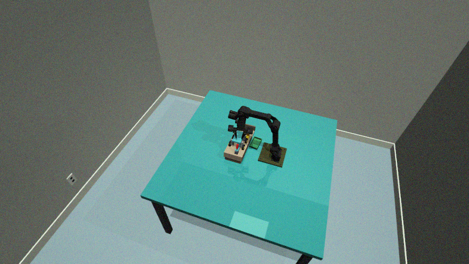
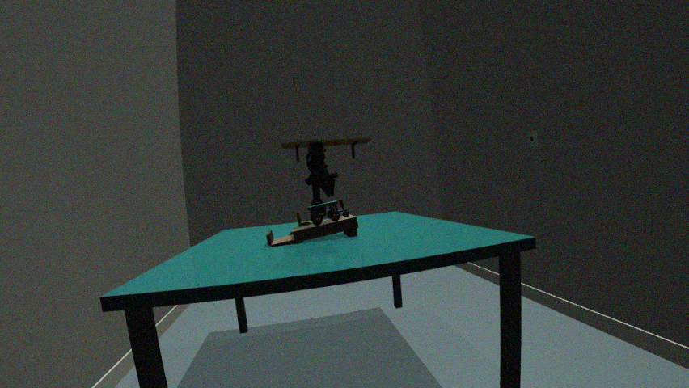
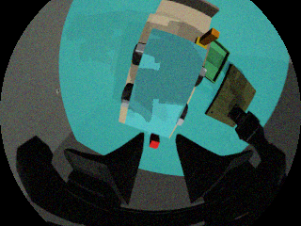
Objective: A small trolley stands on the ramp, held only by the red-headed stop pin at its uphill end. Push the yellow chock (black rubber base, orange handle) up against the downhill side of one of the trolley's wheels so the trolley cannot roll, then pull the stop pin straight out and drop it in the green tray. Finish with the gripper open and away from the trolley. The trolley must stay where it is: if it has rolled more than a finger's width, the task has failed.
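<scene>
My gripper tip is 10 mm past the red-headed stop pin, 50 mm to the right of it and 60 mm above it. Round my gripper tip: ramp (20 mm ahead, 50 mm to the right, 140 mm below); yellow chock (30 mm behind, 140 mm to the right, 100 mm below); blue trolley (20 mm ahead, 40 mm to the right, 70 mm below).
</scene>
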